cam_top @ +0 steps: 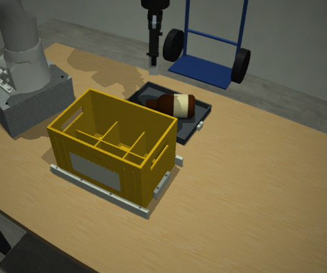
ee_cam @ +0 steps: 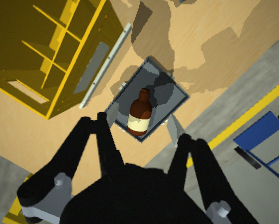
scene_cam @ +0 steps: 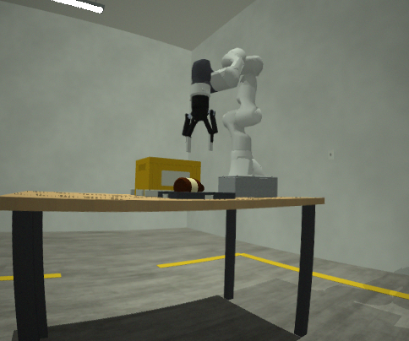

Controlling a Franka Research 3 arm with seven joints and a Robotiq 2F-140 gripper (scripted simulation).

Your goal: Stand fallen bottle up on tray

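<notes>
Right now my hand is 180 mm above the bottle, 40 mm short of it and 20 mm to the right of it. The rest, counted from my hand: yellow crate (250 mm to the right, 130 mm below, 30 mm ahead); then tray (210 mm below, 30 mm ahead, 20 mm to the left).
</notes>
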